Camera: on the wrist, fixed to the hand. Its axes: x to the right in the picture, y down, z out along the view.
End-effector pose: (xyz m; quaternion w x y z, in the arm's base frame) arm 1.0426 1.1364 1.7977 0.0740 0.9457 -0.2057 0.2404
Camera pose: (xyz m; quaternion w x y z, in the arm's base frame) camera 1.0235 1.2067 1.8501 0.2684 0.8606 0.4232 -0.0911
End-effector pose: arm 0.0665 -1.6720 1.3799 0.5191 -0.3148 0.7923 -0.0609
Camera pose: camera 0.0327 -1.7224 1.4461 0.4666 -0.8101 0.2694 -0.2309
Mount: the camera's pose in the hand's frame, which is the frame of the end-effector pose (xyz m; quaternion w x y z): -0.0147 -0.0533 -0.0707 0.7248 -0.1071 -0.2065 -0.6485
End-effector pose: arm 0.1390 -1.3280 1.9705 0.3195 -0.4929 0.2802 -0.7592
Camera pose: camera 0.0668 -1.2749 1.9764 0.2557 0.7300 0.1012 0.6257
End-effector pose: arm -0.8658 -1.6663 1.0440 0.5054 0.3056 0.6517 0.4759
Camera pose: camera -0.9241 -1.7204 1.0024 0.8422 -0.1570 0.5152 0.0239
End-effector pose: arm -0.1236 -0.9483 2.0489 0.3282 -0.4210 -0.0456 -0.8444
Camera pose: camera -0.1970 -0.9241 2.0033 0.3642 0.4851 0.2834 0.7428
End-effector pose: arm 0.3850 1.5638 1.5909 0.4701 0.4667 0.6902 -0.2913
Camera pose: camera 0.3112 1.5968 1.6299 0.3443 -0.2198 0.7370 -0.5384
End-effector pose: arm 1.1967 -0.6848 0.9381 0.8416 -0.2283 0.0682 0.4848
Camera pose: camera 1.2417 -0.7509 0.8973 0.9140 -0.1997 -0.3243 -0.1399
